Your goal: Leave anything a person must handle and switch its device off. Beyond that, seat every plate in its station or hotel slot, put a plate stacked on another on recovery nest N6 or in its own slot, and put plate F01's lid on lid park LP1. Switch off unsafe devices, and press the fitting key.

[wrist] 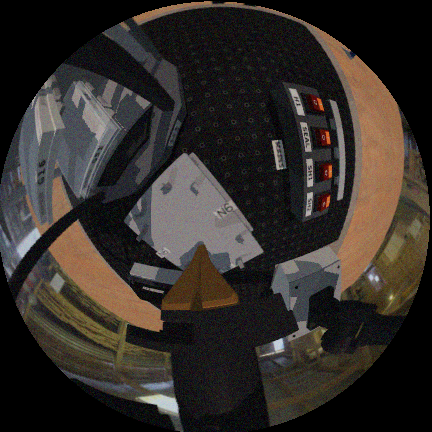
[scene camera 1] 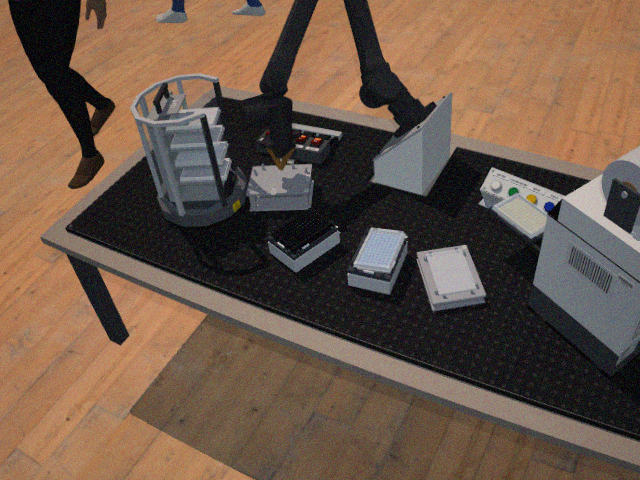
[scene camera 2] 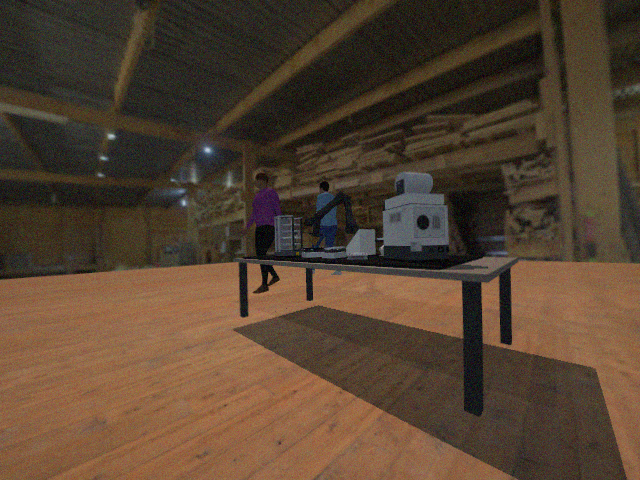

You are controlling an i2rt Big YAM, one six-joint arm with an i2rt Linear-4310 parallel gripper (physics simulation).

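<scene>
My gripper is shut and empty, its tips over the near edge of nest N6 in the wrist view. N6 shows a bare top with small corner posts. The mains switch strip has red-orange rockers labelled H1, SEAL, SH1 and SH2. The plate hotel holds several stacked plates or shelves. A blue-white plate sits on a block. Near it are a black-topped block and a white block with a pale top. A pale green plate lies tilted against the key panel. Lid identities are unclear.
A white wedge-shaped mount stands behind the blocks. A large white instrument stands at the right. A dark cable lies by the hotel's base. A person in purple and one in blue are beyond the table.
</scene>
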